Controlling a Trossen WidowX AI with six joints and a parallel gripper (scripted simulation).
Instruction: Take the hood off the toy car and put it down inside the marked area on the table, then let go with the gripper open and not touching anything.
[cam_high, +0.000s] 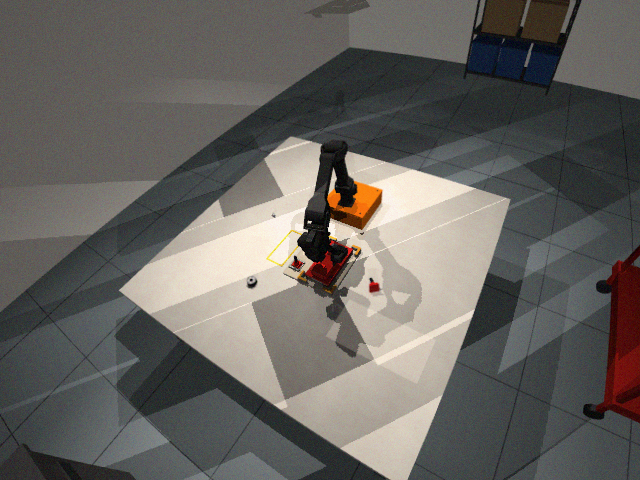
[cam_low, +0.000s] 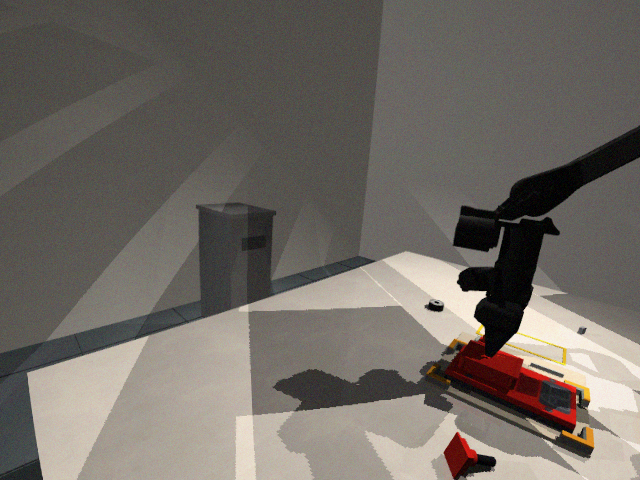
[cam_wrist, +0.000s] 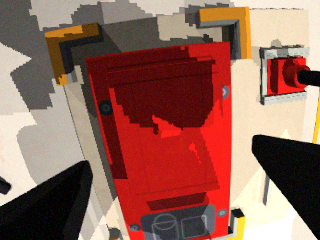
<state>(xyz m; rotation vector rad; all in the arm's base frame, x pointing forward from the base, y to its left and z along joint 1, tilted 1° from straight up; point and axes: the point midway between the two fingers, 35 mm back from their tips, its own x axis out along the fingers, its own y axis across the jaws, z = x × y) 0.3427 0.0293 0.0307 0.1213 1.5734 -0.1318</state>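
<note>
My gripper tip is now 3 cm above the red hood. The rest, counted from my gripper tip: black wheel 14 cm ahead, 26 cm to the right, 7 cm below.
</note>
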